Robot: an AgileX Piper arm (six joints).
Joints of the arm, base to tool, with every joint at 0 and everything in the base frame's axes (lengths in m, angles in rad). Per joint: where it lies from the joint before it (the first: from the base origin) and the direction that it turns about. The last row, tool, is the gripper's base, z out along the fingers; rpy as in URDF.
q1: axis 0 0 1 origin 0 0 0.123
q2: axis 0 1 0 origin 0 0 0
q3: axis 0 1 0 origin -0.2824 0 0.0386
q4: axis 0.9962 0 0.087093 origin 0.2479 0 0.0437
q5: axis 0 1 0 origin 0 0 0
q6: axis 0.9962 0 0.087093 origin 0.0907 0 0.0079
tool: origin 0 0 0 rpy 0 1.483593 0
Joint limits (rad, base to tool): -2.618..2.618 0..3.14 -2.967..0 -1.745..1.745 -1.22..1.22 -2.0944..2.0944
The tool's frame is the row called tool.
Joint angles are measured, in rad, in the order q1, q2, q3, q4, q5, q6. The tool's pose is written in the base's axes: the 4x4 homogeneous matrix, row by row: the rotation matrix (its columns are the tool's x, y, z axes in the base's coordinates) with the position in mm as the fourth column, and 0 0 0 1 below. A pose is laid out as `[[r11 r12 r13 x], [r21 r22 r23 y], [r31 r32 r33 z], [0 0 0 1]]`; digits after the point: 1 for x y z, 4 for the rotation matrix.
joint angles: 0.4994, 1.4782, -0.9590, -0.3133, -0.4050, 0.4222
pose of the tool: [[-0.1160 -0.5715 0.8123 292.8], [0.0864 0.8090 0.5815 172.3], [-0.9895 0.1377 -0.0444 318.6], [0 0 0 1]]
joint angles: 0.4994, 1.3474, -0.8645, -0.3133, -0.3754, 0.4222
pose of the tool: [[-0.1064 -0.5660 0.8175 263.1], [0.0880 0.8136 0.5747 155.2], [-0.9904 0.1331 -0.0368 327.1], [0 0 0 1]]
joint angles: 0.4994, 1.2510, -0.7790, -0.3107, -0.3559, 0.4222
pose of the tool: [[-0.1126 -0.5597 0.8210 240.3], [0.0852 0.8178 0.5692 142.1], [-0.9900 0.1341 -0.0444 325.4], [0 0 0 1]]
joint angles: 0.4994, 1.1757, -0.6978, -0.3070, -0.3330, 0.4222
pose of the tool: [[-0.1364 -0.5499 0.8240 221.8], [0.0738 0.8238 0.5620 131.2], [-0.9879 0.1375 -0.0718 316.7], [0 0 0 1]]
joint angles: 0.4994, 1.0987, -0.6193, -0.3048, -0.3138, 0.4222
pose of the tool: [[-0.1531 -0.5424 0.8260 203.4], [0.0652 0.8285 0.5561 120.6], [-0.9861 0.1389 -0.0915 308.1], [0 0 0 1]]
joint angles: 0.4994, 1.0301, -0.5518, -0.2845, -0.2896, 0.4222
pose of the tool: [[-0.1787 -0.5266 0.8311 188.0], [0.0710 0.8356 0.5447 110.8], [-0.9813 0.1564 -0.1119 299.5], [0 0 0 1]]
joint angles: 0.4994, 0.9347, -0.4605, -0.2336, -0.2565, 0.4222
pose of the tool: [[-0.2208 -0.4956 0.8400 167.6], [0.1010 0.8450 0.5251 97.5], [-0.9701 0.2008 -0.1365 286.3], [0 0 0 1]]
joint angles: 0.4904, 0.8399, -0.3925, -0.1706, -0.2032, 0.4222
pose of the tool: [[-0.2622 -0.4489 0.8542 150.7], [0.1459 0.8566 0.4949 84.0], [-0.9539 0.2543 -0.1591 276.7], [0 0 0 1]]
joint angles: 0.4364, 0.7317, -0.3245, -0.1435, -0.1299, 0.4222
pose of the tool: [[-0.2870 -0.3744 0.8817 135.2], [0.1709 0.8857 0.4317 64.9], [-0.9426 0.2746 -0.1902 265.0], [0 0 0 1]]
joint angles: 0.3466, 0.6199, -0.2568, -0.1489, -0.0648, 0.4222
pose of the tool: [[-0.2845 -0.2821 0.9162 120.9], [0.1845 0.9217 0.3411 44.6], [-0.9407 0.2661 -0.2102 252.1], [0 0 0 1]]
